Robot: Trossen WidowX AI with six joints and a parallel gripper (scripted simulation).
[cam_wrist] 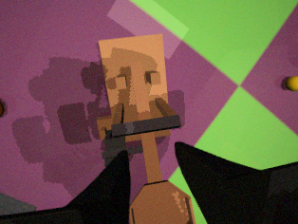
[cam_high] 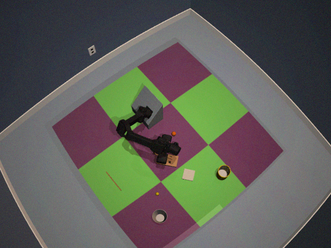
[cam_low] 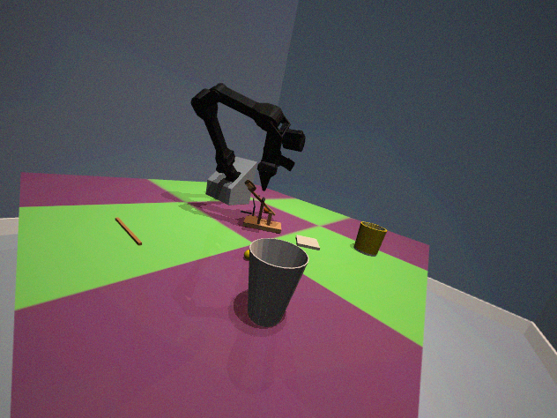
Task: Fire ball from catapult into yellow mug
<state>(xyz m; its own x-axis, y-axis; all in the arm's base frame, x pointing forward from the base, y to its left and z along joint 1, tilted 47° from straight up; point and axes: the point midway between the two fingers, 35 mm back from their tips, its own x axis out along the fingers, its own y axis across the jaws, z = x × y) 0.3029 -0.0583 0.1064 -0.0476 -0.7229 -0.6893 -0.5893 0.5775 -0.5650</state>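
My gripper tip is 20 mm past the wooden catapult and 70 mm above it. The rest, counted from my gripper tip: flat beige tile: 200 mm ahead, 50 mm to the left, 140 mm below; small yellow ball: 150 mm ahead, 210 mm to the right, 130 mm below; orange ball: 100 mm behind, 180 mm to the left, 120 mm below.
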